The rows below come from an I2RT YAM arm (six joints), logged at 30 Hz.
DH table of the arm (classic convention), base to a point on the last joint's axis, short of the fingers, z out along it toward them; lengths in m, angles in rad. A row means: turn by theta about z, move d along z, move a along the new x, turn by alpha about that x. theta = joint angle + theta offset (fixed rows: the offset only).
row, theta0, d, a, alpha
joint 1, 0, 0.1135, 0.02, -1.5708
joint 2, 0, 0, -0.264, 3.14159
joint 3, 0.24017, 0, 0.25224, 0
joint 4, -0.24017, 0, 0.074, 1.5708
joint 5, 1.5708, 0, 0, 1.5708
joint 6, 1.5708, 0.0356, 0, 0
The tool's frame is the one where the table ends.
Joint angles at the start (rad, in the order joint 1, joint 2, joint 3, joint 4, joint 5, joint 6):
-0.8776 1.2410 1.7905 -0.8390 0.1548 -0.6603
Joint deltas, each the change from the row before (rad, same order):
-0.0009 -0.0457 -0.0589 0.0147 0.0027 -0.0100
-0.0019 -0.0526 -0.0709 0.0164 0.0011 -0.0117
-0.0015 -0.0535 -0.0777 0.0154 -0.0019 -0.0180
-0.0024 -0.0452 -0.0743 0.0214 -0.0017 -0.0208
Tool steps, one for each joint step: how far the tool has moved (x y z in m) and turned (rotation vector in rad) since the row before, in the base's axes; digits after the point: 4 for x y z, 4 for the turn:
-0.0059 0.0067 -0.0064 -0.0065 0.0079 -0.0007
-0.0065 0.0072 -0.0089 -0.0044 0.0112 0.0003
-0.0058 0.0067 -0.0116 -0.0015 0.0201 0.0055
-0.0040 0.0043 -0.0121 -0.0037 0.0217 0.0053

